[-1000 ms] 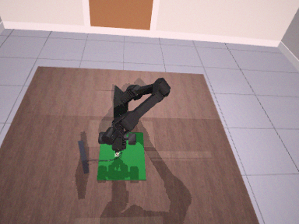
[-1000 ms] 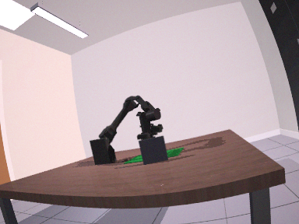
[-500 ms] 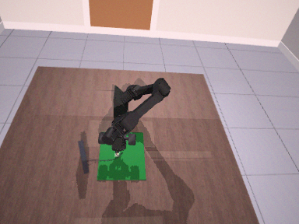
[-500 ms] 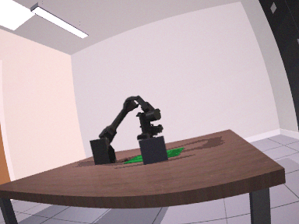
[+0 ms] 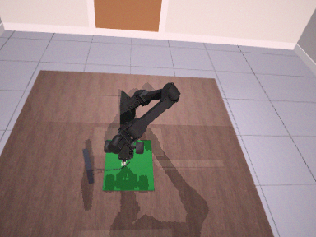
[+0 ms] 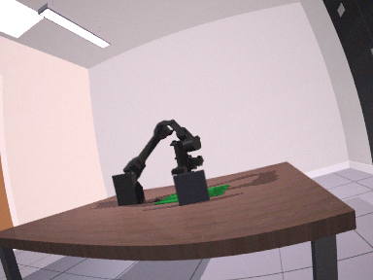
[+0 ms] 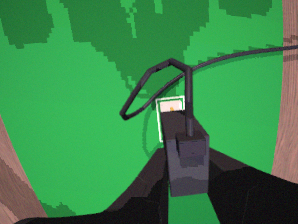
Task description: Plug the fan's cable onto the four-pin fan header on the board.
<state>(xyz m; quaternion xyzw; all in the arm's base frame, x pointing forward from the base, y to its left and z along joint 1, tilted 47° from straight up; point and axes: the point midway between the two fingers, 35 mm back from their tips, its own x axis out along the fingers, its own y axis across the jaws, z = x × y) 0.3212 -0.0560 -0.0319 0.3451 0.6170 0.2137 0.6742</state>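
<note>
The white four-pin fan header lies 10 mm ahead of my gripper tip and 40 mm below it. The rest, counted from my gripper tip: dark fan plug: 10 mm ahead, 10 mm above; green board: 10 mm ahead, 20 mm to the left, 60 mm below; dark fan: 50 mm ahead, 160 mm to the right, 20 mm above.
</note>
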